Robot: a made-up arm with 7 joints.
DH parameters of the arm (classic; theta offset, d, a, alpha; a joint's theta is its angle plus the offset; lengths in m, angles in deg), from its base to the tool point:
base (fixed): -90 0.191 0 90
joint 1: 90 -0.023 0.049 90
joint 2: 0 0.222 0.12 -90
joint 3: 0 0.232 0.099 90
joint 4: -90 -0.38 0.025 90
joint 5: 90 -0.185 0.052 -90
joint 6: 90 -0.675 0.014 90
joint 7: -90 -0.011 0.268 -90
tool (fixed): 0 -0.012 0 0
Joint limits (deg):
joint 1: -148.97..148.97
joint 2: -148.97..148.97
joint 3: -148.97..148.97
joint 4: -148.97..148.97
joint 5: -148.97..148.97
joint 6: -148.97..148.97
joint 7: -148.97..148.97
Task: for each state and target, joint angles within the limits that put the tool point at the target. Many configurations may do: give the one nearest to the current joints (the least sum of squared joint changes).
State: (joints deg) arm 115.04 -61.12 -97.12 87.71 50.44 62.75 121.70
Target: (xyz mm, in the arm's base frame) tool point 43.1 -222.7 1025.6
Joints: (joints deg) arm 68.89 -63.31 -103.19 47.40 51.66 80.46 117.32
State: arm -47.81 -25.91 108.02 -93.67 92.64 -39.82 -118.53
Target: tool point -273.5 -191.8 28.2
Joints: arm -80.95 24.08 110.27 -102.92 86.81 -30.11 -130.01
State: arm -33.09 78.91 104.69 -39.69 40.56 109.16 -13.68
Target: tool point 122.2 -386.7 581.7
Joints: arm -54.99 52.35 133.76 -13.62 36.16 110.75 -29.82
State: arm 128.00 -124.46 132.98 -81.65 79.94 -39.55 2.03
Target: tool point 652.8 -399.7 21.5
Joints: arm 139.96 -139.13 86.13 -54.04 121.67 -41.72 9.70
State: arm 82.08 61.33 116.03 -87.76 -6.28 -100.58 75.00
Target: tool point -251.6 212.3 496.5
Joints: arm 72.54 62.84 125.06 -61.21 30.51 -95.74 112.53
